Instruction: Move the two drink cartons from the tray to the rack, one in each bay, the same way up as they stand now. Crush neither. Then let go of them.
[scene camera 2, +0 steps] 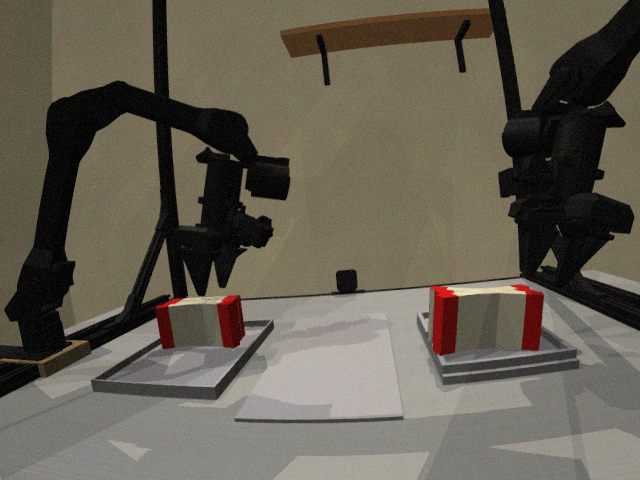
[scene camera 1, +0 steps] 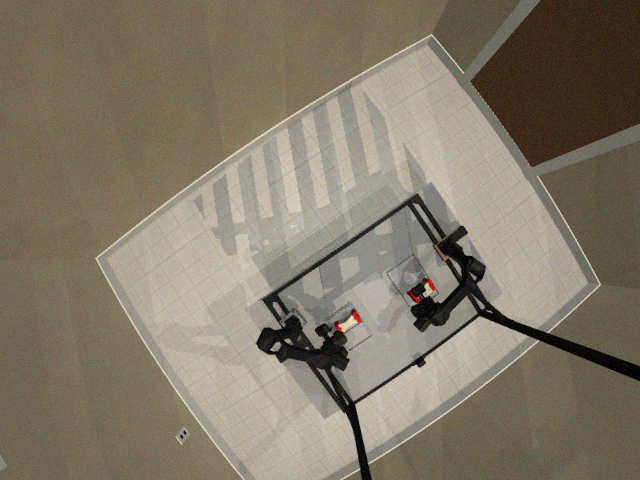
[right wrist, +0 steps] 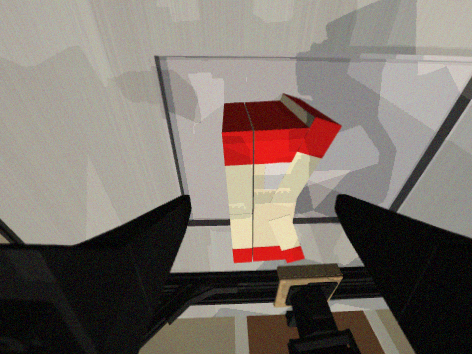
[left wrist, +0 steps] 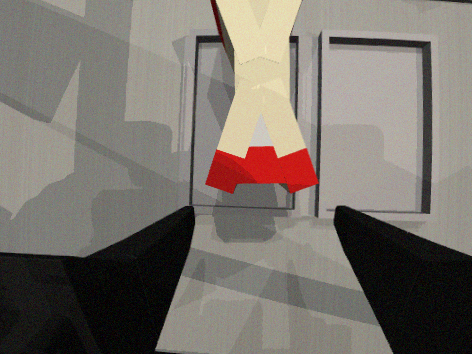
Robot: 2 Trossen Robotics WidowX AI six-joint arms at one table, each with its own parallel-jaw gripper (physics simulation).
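Frame: origin at the left arm's base, x ahead, y left, z up, level; millimetres.
Seen in the pictures: left gripper, between the fingertips: [scene camera 2: 542,281] [left wrist: 264,214]; right gripper, between the fingertips: [scene camera 2: 212,291] [scene camera 1: 422,296] [right wrist: 262,201]; left arm's base, origin of its link: [scene camera 1: 292,322]; right arm's base, origin of its link: [scene camera 2: 45,349] [scene camera 1: 446,247] [right wrist: 305,293].
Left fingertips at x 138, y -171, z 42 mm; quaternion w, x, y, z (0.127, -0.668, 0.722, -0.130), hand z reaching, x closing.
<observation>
Pixels of each thing's top centre, then the offset from my left fingertips to it. Level surfaces: height alone.
- red-and-cream carton, centre of its top: [right wrist: 274,211] [scene camera 2: 198,301] [scene camera 1: 423,291] dy -140, dx +469, dz -12 mm
- tray, centre of its top: [right wrist: 307,162] [scene camera 2: 195,346] [scene camera 1: 414,283] dy -96, dx +467, dz -70 mm
- rack, centre of its top: [left wrist: 313,121] [scene camera 2: 482,327] [scene camera 1: 349,328] dy -49, dx +60, dz -66 mm
- flat pale mat, height of its surface: dz -82 mm
One red-and-cream carton [scene camera 1: 429,288] [scene camera 2: 196,324] [right wrist: 270,212] stands in the tray [scene camera 1: 400,264] [scene camera 2: 155,389] [right wrist: 170,120], toward one end. The other carton [scene camera 1: 347,321] [scene camera 2: 491,320] [left wrist: 262,75] stands in one bay of the rack [scene camera 2: 509,363] [left wrist: 434,125]; the bay beside it is empty in the left wrist view. My right gripper [scene camera 1: 419,290] [scene camera 2: 212,290] [right wrist: 262,201] is open and empty, a little above the tray's carton. My left gripper [scene camera 1: 324,329] [scene camera 2: 544,279] [left wrist: 264,214] is open and empty, above and behind the rack's carton in scene camera 2.
A flat pale mat [scene camera 2: 336,361] lies between the tray and the rack. Dark frame rails [scene camera 1: 341,248] edge the table, with uprights near both arms in scene camera 2. A small black box [scene camera 2: 346,280] stands at the far edge. A wooden shelf [scene camera 2: 387,33] hangs on the wall.
</observation>
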